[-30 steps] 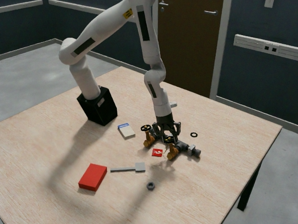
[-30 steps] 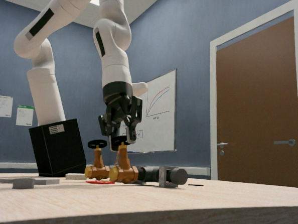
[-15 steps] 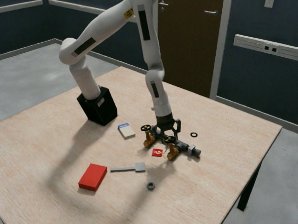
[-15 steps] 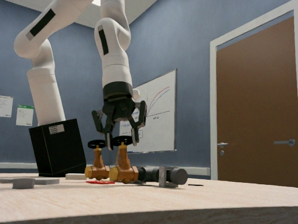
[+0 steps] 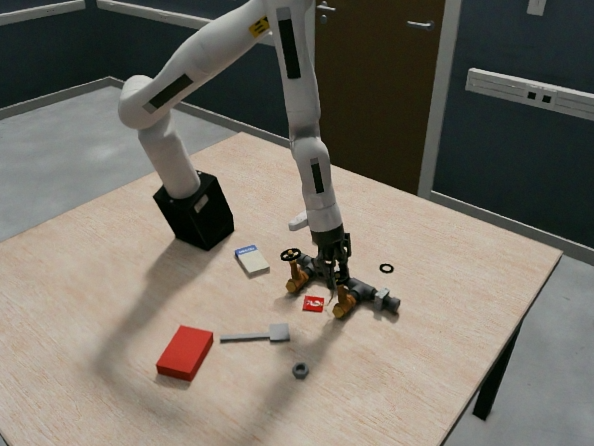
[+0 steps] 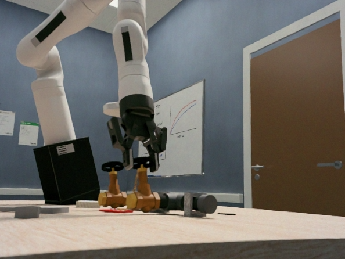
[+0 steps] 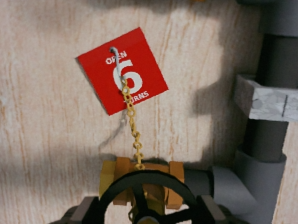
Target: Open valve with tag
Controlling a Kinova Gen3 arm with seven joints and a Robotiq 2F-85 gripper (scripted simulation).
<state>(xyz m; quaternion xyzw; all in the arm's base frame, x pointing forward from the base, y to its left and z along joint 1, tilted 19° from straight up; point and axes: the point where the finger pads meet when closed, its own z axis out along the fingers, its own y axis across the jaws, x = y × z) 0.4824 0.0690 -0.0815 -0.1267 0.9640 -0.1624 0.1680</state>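
My gripper is now 100 mm above the red tag, 60 mm past it and 30 mm to the left of it. The rest, counted from my hand: red block (350 mm to the right, 130 mm behind, 80 mm below); white card box (290 mm behind, 90 mm below, 30 mm to the right); grey t-shaped tool (190 mm to the right, 90 mm below, 60 mm behind).
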